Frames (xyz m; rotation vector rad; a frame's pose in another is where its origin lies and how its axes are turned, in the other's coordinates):
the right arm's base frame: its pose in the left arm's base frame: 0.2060 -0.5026 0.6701 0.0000 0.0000 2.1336
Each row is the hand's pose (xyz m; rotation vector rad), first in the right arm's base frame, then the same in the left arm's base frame.
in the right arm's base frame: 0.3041 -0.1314 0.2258 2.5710 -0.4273 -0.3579
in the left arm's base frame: 0.1549 -0.1753 0.8959 1.6287 2.0613 0.4322
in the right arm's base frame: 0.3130 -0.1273 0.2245 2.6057 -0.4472 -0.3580
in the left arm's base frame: 0.1467 -0.1700 0.8946 1.6561 2.0734 0.3924
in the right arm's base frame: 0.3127 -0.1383 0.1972 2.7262 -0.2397 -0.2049
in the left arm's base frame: 0.1561 -0.1643 0.8673 1.5584 2.3190 0.3928
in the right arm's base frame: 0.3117 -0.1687 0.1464 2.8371 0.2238 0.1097
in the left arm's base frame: 0.1824 -0.1490 0.8165 1.2517 2.7637 0.4495
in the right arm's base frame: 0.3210 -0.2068 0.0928 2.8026 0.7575 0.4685
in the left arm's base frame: 0.2096 -0.1208 0.7629 -0.6941 -2.8363 -0.4886
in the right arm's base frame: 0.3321 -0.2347 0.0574 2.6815 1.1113 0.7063
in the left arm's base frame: 0.2273 -0.0965 0.7275 -0.3053 -2.7367 -0.5154
